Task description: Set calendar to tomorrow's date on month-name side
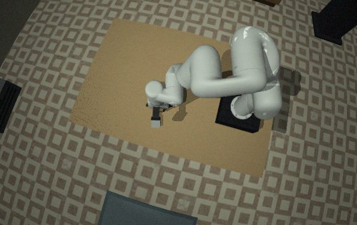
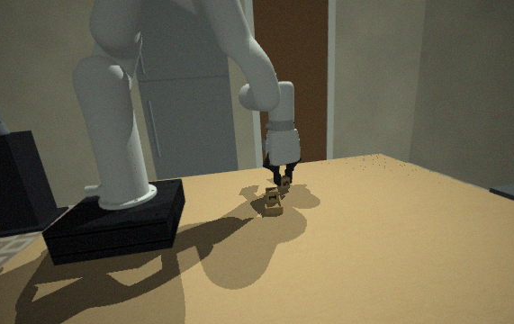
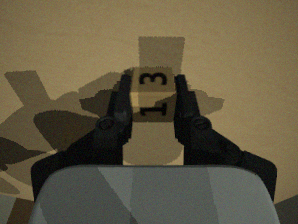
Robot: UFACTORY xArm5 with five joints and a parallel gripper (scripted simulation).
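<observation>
The wooden date cube lies 1 cm below my hand. Also, from my hand: wooden calendar tray 12 cm to the right, 7 cm behind, 2 cm below.
</observation>
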